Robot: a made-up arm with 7 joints. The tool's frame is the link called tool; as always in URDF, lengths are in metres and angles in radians. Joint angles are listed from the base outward. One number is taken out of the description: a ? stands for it. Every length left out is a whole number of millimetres.
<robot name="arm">
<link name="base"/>
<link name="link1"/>
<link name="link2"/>
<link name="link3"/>
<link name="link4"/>
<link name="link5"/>
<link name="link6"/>
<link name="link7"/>
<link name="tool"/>
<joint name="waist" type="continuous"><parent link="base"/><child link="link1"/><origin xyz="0.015 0.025 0.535" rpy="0 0 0"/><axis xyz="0 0 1"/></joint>
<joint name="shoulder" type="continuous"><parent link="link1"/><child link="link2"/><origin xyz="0.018 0 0" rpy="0 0 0"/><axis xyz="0 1 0"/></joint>
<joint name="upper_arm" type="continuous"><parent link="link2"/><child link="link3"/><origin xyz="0.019 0 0.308" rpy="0 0 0"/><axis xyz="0 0 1"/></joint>
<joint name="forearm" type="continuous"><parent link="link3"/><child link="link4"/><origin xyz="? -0.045 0" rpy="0 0 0"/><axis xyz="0 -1 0"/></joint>
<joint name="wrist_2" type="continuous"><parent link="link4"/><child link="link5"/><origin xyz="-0.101 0 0.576" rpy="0 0 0"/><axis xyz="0 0 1"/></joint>
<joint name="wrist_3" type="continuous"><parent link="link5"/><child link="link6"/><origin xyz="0.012 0.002 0" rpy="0 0 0"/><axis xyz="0 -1 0"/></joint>
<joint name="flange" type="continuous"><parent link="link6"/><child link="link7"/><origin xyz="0.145 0 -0.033" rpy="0 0 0"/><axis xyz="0 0 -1"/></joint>
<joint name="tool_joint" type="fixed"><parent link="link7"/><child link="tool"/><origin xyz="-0.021 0.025 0" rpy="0 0 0"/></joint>
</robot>
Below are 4 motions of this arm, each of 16 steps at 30 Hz.
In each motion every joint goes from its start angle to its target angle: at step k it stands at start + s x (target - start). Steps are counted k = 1, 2, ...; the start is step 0. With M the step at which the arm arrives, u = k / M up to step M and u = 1 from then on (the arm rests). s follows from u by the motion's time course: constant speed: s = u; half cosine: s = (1 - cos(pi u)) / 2; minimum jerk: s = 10 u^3 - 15 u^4 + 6 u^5.
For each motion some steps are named. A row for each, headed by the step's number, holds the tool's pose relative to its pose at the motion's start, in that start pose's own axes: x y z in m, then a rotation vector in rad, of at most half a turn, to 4 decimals.
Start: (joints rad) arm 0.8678 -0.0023 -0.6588 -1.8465 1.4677 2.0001 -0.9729
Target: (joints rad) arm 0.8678 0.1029 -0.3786 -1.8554 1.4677 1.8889 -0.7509
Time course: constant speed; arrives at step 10
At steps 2, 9, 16:
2: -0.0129 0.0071 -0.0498 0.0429 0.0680 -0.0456
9: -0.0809 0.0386 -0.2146 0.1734 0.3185 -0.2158
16: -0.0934 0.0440 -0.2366 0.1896 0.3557 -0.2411

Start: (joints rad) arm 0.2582 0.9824 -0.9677 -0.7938 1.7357 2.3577 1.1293
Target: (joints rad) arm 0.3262 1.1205 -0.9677 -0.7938 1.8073 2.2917 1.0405
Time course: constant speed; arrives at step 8
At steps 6, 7, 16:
6: 0.0059 -0.0828 -0.0897 -0.1388 0.0346 0.0418
7: 0.0069 -0.0975 -0.1036 -0.1615 0.0407 0.0487
16: 0.0079 -0.1124 -0.1171 -0.1841 0.0470 0.0555

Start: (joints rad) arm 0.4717 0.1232 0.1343 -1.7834 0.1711 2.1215 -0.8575
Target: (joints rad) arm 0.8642 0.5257 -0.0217 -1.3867 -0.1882 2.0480 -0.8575
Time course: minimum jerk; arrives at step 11
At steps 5, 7, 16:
5: 0.0855 0.0350 -0.0590 -0.0363 0.1090 0.1691
7: 0.1497 0.0775 -0.1094 -0.0844 0.2008 0.3073
16: 0.1970 0.1206 -0.1498 -0.1347 0.2742 0.4192

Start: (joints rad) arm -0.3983 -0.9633 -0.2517 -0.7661 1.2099 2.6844 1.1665
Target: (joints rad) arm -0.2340 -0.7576 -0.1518 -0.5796 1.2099 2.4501 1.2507
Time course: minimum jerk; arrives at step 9
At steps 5, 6, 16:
5: 0.0495 -0.0536 -0.0613 -0.1564 0.1211 -0.1625
6: 0.0627 -0.0717 -0.0785 -0.2024 0.1605 -0.2132
16: 0.0763 -0.0928 -0.0968 -0.2527 0.2059 -0.2702

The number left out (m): 0.097
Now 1 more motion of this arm.
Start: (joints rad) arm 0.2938 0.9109 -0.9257 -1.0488 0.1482 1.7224 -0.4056
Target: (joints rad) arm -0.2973 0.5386 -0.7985 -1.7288 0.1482 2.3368 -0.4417
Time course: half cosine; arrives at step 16
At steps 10, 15, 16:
10: -0.2762 -0.3032 -0.3074 0.1620 -0.0097 -0.4362
15: -0.4351 -0.3466 -0.4127 0.1963 -0.0204 -0.6234
16: -0.4402 -0.3471 -0.4157 0.1971 -0.0208 -0.6293

